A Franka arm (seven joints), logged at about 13 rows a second.
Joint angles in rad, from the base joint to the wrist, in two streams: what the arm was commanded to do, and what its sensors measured. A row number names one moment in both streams.
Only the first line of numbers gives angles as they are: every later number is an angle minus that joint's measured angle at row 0.
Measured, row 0: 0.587 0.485 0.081 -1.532 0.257 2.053 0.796
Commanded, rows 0 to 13: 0.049 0.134 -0.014 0.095 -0.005 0.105 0.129; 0.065 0.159 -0.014 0.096 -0.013 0.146 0.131; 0.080 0.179 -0.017 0.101 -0.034 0.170 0.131; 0.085 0.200 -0.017 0.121 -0.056 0.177 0.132; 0.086 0.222 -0.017 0.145 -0.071 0.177 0.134; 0.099 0.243 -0.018 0.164 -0.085 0.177 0.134; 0.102 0.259 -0.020 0.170 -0.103 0.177 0.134; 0.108 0.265 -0.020 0.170 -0.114 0.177 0.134; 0.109 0.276 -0.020 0.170 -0.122 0.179 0.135; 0.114 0.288 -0.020 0.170 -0.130 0.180 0.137; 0.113 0.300 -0.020 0.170 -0.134 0.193 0.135; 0.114 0.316 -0.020 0.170 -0.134 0.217 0.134; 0.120 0.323 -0.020 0.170 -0.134 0.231 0.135; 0.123 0.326 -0.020 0.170 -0.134 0.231 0.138
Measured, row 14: 0.102 0.297 -0.007 0.128 -0.119 0.230 0.107
